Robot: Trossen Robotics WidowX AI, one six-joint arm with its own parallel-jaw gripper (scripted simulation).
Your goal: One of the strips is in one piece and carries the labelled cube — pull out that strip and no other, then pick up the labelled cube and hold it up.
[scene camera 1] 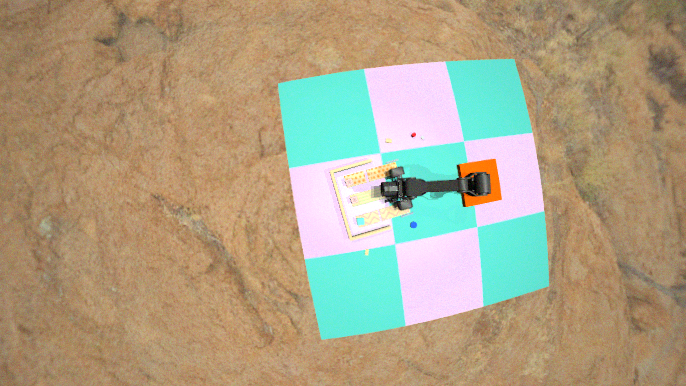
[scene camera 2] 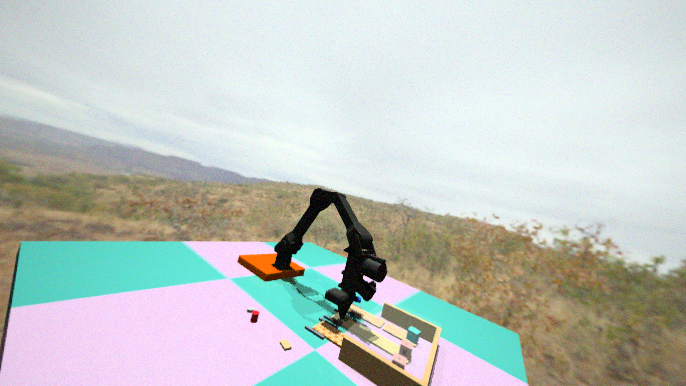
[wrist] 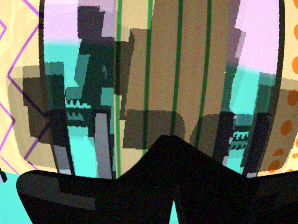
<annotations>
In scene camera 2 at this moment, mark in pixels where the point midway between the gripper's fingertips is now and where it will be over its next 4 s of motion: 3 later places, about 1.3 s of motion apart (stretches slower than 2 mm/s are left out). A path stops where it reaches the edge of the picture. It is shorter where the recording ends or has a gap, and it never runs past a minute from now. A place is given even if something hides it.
My gripper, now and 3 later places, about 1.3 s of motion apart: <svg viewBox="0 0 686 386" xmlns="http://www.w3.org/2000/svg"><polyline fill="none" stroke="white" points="341,318 327,310 314,303 301,296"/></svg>
</annotations>
